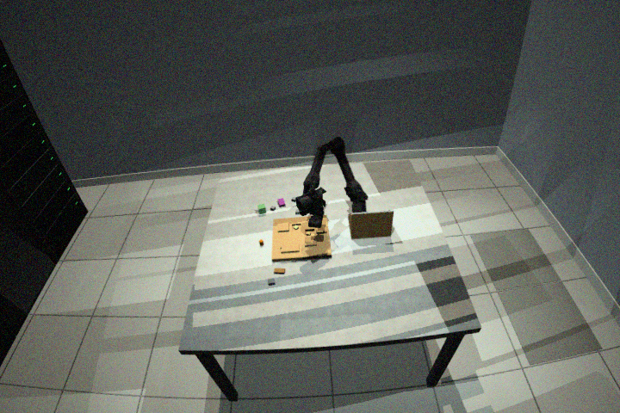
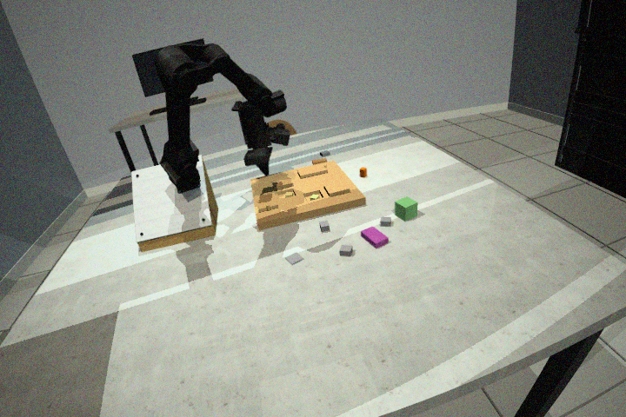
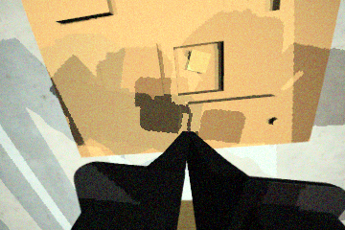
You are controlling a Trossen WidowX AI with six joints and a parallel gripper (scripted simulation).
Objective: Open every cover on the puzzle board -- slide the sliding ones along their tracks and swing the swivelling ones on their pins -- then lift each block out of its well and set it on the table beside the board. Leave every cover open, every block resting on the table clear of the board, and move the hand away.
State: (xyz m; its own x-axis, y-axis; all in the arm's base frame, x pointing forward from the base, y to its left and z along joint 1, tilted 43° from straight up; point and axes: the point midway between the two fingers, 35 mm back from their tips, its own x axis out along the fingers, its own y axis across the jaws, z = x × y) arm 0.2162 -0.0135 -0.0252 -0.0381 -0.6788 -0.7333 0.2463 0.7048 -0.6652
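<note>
Now: the tan puzzle board 80 mm ahead of my gripper tip and 70 mm below it. Round my gripper tip: magenta block 310 mm to the right, 180 mm ahead, 80 mm below; then brown block 210 mm ahead, 200 mm to the left, 80 mm below; then orange cylinder 300 mm ahead, 70 mm below, 10 mm to the left.
</note>
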